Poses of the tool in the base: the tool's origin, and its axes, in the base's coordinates. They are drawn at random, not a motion.
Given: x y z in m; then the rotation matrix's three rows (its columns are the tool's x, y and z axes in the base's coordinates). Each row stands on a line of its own.
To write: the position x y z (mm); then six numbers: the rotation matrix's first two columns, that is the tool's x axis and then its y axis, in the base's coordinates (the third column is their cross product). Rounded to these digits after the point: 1 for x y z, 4 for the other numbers.
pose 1, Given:
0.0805 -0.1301 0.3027
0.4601 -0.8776 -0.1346
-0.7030 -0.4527 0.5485
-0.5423 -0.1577 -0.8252
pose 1, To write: 80.5 -130.1 302.7 0.4601 -0.7030 -0.5423 -0.8776 -0.4527 -0.1577
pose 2, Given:
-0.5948 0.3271 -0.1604
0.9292 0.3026 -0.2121
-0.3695 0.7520 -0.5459
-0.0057 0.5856 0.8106
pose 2, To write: -594.8 327.1 -160.4 0.9292 -0.3695 -0.0057 0.3026 0.7520 0.5856
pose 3, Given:
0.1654 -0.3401 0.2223
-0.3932 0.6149 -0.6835
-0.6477 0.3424 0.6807
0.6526 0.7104 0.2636
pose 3, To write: 165.4 -340.1 222.3 -0.3932 -0.6477 0.6526 0.6149 0.3424 0.7104
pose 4, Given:
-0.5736 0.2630 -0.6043
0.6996 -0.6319 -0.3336
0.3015 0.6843 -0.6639
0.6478 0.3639 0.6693
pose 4, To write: -573.6 263.0 -604.3 0.6996 0.3015 0.6478 -0.6319 0.6843 0.3639
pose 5, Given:
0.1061 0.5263 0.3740
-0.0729 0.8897 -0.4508
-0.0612 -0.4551 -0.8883
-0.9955 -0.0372 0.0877
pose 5, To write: 106.1 526.3 374.0 -0.0729 -0.0612 -0.9955 0.8897 -0.4551 -0.0372
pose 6, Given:
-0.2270 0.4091 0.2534
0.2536 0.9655 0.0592
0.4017 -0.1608 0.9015
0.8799 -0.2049 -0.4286
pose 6, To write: -227.0 409.1 253.4 0.2536 0.4017 0.8799 0.9655 -0.1608 -0.2049
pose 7, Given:
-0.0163 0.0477 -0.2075
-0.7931 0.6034 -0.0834
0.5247 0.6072 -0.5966
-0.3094 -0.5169 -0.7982
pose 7, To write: -16.3 47.7 -207.5 -0.7931 0.5247 -0.3094 0.6034 0.6072 -0.5169
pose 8, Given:
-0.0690 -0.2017 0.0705
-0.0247 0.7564 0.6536
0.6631 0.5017 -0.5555
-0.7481 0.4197 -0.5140
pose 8, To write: -69.0 -201.7 70.5 -0.0247 0.6631 -0.7481 0.7564 0.5017 0.4197
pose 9, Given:
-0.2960 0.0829 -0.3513
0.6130 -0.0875 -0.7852
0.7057 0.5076 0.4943
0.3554 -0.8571 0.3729
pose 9, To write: -296.0 82.9 -351.3 0.6130 0.7057 0.3554 -0.0875 0.5076 -0.8571
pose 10, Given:
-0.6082 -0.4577 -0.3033
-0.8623 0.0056 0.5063
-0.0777 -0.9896 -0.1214
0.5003 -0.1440 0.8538
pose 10, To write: -608.2 -457.7 -303.3 -0.8623 -0.0777 0.5003 0.0056 -0.9896 -0.1440
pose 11, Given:
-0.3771 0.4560 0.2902
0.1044 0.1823 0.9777
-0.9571 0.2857 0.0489
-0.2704 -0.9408 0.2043
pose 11, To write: -377.1 456.0 290.2 0.1044 -0.9571 -0.2704 0.1823 0.2857 -0.9408
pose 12, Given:
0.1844 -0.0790 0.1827
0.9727 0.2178 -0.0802
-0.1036 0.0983 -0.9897
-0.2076 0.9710 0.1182
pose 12, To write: 184.4 -79.0 182.7 0.9727 -0.1036 -0.2076 0.2178 0.0983 0.9710
